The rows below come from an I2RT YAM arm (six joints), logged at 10 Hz.
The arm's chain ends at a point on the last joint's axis. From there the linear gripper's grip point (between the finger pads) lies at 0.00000 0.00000 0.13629 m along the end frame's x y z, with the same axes.
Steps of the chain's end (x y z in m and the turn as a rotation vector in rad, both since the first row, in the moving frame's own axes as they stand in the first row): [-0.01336 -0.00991 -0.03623 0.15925 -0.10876 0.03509]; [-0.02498 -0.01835 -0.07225 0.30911 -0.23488 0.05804]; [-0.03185 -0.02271 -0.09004 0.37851 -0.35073 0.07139]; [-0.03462 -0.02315 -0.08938 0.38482 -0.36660 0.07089]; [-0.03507 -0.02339 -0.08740 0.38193 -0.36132 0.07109]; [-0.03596 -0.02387 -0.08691 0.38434 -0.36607 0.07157]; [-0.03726 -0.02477 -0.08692 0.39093 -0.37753 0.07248]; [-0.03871 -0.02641 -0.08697 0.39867 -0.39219 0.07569]
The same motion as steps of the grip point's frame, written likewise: [-0.02771 -0.03173 -0.03876 0.15925 -0.10876 0.03509]; [-0.05497 -0.06032 -0.08239 0.30911 -0.23488 0.05804]; [-0.07572 -0.07366 -0.10778 0.37851 -0.35073 0.07139]; [-0.08041 -0.07485 -0.10817 0.38482 -0.36660 0.07089]; [-0.08023 -0.07475 -0.10580 0.38193 -0.36132 0.07109]; [-0.08167 -0.07553 -0.10565 0.38434 -0.36607 0.07157]; [-0.08429 -0.07724 -0.10655 0.39093 -0.37753 0.07248]; [-0.08737 -0.07988 -0.10772 0.39867 -0.39219 0.07569]
